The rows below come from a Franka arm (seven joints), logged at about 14 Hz.
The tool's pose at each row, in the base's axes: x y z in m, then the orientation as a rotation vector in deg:
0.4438, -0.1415, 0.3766, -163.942, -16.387, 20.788
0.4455, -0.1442, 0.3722, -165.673, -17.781, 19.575
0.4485, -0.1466, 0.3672, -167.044, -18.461, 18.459
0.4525, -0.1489, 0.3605, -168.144, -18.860, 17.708
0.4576, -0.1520, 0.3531, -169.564, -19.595, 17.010
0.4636, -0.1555, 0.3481, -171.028, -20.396, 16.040
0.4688, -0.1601, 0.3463, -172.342, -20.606, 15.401
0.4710, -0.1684, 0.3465, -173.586, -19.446, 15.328
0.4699, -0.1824, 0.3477, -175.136, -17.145, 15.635
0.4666, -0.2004, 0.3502, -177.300, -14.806, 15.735
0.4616, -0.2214, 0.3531, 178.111, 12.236, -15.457
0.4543, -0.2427, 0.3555, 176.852, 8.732, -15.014
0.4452, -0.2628, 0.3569, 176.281, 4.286, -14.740
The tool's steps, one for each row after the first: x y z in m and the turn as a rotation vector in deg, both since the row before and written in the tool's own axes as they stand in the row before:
0.0020, 0.0040, 0.0031, -1.886, 0.684, -0.717
0.0033, 0.0040, 0.0036, -1.424, 0.670, -0.292
0.0046, 0.0044, 0.0051, -1.126, 0.443, -0.124
0.0055, 0.0054, 0.0055, -1.502, 0.366, -0.279
0.0058, 0.0055, 0.0031, -1.558, 0.532, -0.323
0.0041, 0.0058, 0.0003, -1.317, 0.342, 0.052
0.0001, 0.0085, -0.0013, -1.024, 0.032, 0.935
-0.0044, 0.0133, -0.0018, -1.164, -0.191, 1.708
-0.0072, 0.0168, -0.0026, -1.794, -0.082, 1.792
-0.0089, 0.0198, -0.0022, -2.045, 0.061, 1.865
-0.0104, 0.0201, -0.0006, -1.310, 0.096, 2.321
-0.0111, 0.0191, 0.0011, -0.514, 0.051, 2.913

